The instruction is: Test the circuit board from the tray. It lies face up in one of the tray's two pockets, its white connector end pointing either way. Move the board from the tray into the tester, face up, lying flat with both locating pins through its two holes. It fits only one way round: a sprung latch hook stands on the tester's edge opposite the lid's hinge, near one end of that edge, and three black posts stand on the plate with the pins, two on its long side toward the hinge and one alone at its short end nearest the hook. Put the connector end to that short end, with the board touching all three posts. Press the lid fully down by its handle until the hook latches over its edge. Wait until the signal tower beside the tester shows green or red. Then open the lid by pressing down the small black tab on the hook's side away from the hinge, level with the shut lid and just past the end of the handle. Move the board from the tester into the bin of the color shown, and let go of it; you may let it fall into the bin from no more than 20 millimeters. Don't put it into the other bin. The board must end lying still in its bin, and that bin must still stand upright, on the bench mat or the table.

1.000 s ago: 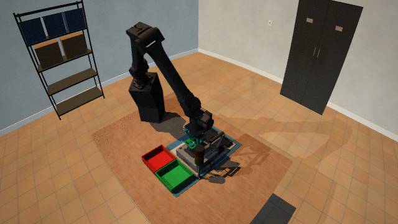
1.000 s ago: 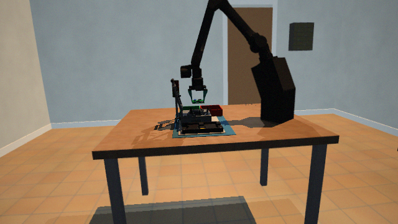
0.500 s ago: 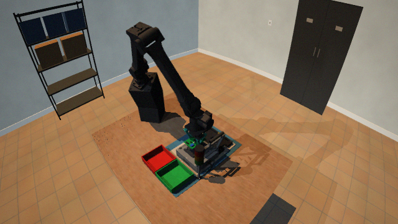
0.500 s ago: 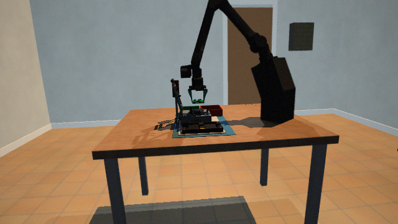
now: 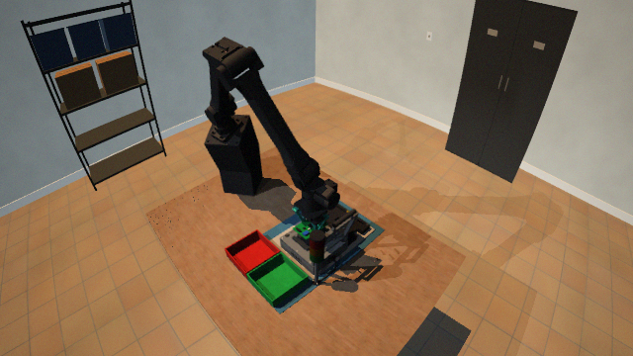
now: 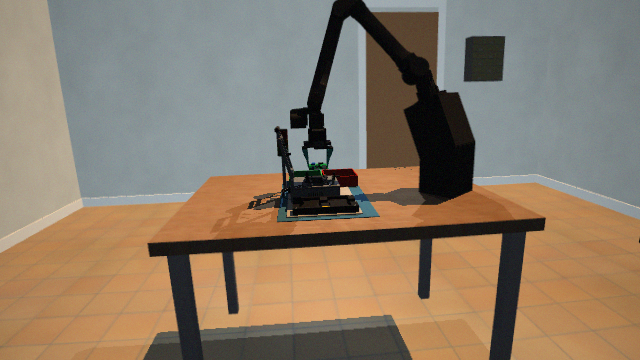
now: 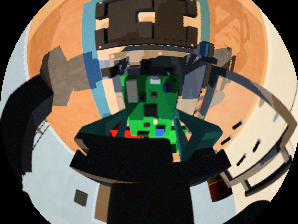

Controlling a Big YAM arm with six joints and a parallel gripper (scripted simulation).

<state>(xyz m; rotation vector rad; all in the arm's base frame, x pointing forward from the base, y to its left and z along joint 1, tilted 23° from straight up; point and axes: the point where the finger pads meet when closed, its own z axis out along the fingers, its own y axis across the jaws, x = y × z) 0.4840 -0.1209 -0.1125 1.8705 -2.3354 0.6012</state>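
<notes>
Right now the tester lid is 12 cm ahead of my hand, 3 cm to the right of it and 6 cm above it. Also, from my hand: green bin: 1 cm behind, 21 cm to the right, 11 cm below; then green circuit board: right at my hand; then red bin: 15 cm behind, 17 cm to the right, 11 cm below.
</notes>
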